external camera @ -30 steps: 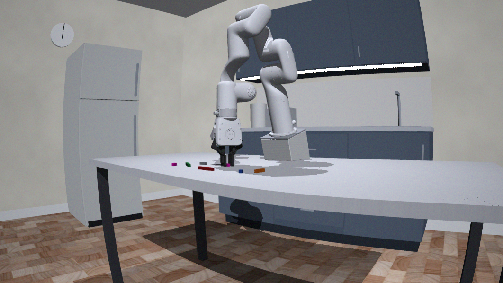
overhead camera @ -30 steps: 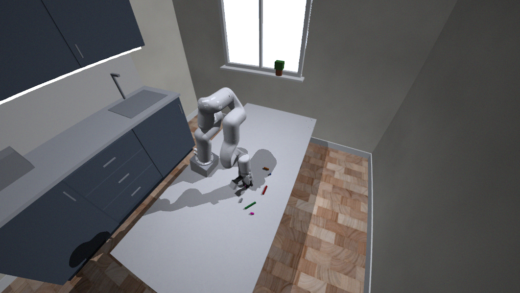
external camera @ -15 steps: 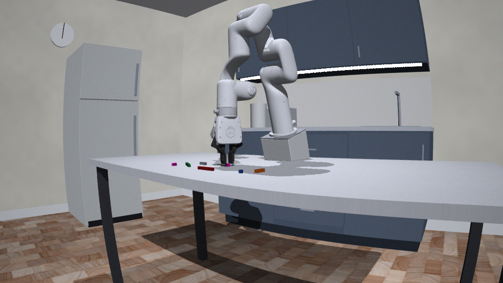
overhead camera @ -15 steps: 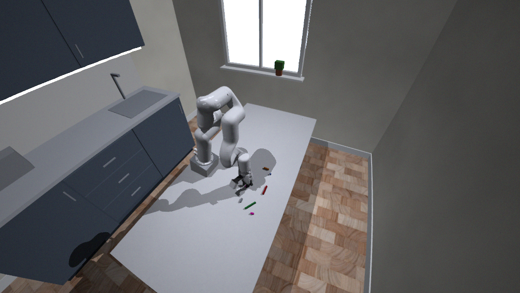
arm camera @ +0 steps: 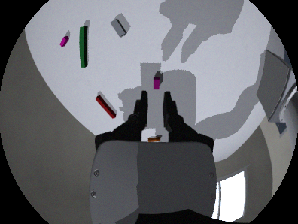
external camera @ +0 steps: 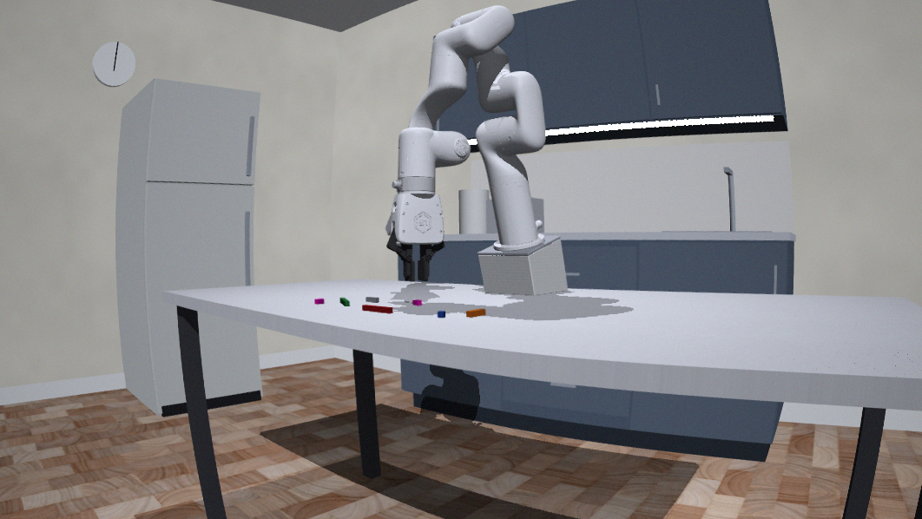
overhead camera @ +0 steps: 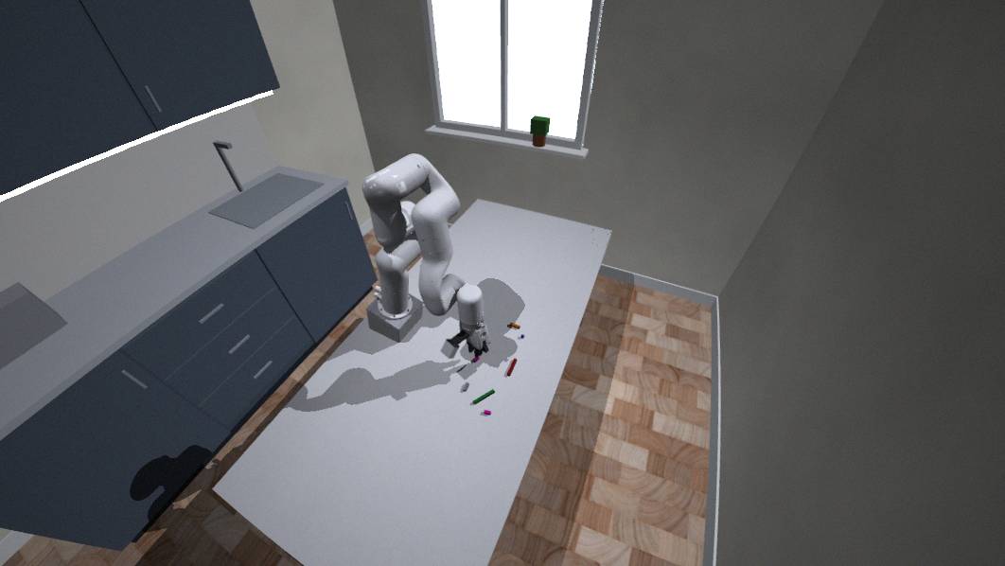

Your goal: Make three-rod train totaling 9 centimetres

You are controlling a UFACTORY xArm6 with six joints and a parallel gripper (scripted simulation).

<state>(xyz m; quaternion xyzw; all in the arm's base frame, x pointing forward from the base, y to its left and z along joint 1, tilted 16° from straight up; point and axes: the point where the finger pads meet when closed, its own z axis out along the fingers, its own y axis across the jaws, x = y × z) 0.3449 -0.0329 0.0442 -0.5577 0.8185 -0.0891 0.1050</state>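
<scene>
The grey rod is 10 mm ahead of my hand, 110 mm to the right of it and 60 mm below it. Also, from my hand: red rod (130 mm ahead, 20 mm to the left, 60 mm below); small blue rod (120 mm ahead, 160 mm to the left, 60 mm below); green rod (80 mm ahead, 130 mm to the right, 60 mm below).
</scene>
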